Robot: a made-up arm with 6 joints.
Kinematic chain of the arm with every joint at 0, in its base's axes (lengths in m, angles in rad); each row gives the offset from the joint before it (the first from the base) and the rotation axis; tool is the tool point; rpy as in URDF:
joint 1: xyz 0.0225 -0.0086 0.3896 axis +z
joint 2: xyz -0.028 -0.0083 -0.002 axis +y
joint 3: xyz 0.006 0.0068 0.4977 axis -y
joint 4: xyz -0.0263 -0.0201 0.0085 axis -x
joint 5: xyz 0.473 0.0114 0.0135 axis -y
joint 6: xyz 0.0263 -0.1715 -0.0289 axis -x
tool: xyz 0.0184 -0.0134 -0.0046 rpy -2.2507 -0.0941 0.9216
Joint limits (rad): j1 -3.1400..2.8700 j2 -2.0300..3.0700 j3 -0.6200..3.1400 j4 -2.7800..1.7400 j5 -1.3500..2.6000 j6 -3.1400..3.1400
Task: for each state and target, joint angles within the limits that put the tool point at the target. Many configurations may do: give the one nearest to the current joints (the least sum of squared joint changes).
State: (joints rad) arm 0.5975 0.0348 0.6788 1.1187 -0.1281 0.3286
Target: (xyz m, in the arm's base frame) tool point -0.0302 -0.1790 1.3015
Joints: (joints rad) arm 0.4793 -0.5367 0.4296 1.0706 -0.2236 0.3197
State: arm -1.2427 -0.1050 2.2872 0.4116 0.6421 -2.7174
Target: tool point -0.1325 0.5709 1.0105
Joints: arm -1.5445 -0.1380 2.5574 0.5142 0.6812 -2.7322
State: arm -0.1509 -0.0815 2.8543 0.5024 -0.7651 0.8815
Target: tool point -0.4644 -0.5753 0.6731
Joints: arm 0.6026 -0.5353 2.8074 0.4465 -0.7273 0.8762
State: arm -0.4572 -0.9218 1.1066 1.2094 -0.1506 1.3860
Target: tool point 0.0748 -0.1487 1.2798
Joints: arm -0.3879 -0.3371 0.3329 1.0843 -0.2033 1.4034
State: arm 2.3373 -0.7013 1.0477 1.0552 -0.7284 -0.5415
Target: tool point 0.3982 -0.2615 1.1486
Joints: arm 2.1673 -0.9210 0.4203 0.8405 -0.8960 -0.5887
